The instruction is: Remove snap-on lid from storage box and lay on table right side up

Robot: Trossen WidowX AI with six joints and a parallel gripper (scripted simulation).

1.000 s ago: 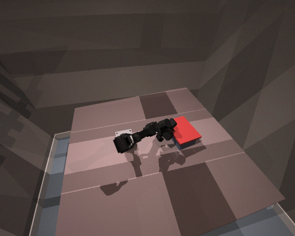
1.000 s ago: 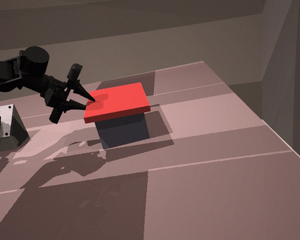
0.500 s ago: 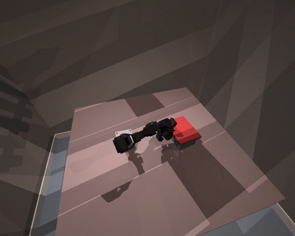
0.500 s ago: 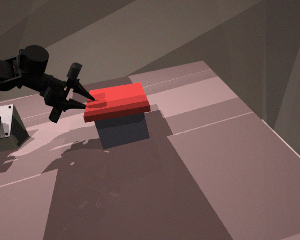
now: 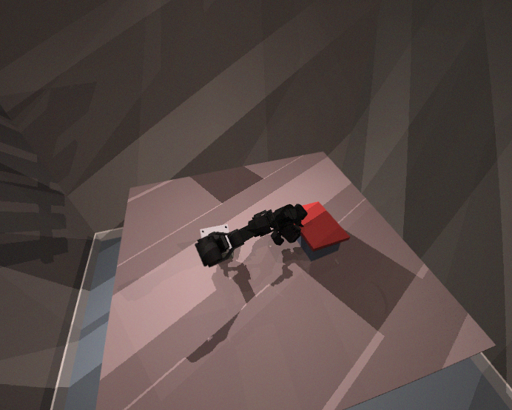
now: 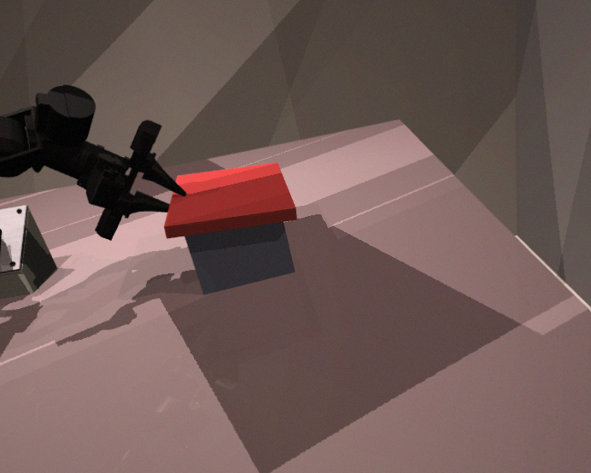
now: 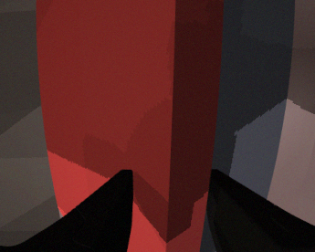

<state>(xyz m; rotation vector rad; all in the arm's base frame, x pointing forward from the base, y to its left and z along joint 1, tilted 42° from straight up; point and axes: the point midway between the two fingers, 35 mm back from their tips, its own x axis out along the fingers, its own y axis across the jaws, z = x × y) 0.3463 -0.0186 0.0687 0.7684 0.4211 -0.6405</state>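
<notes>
The red lid lies 8 cm ahead of my gripper tip and 1 cm to the left of it. Round my gripper tip: storage box 8 cm ahead, 1 cm to the left, 6 cm below.
</notes>
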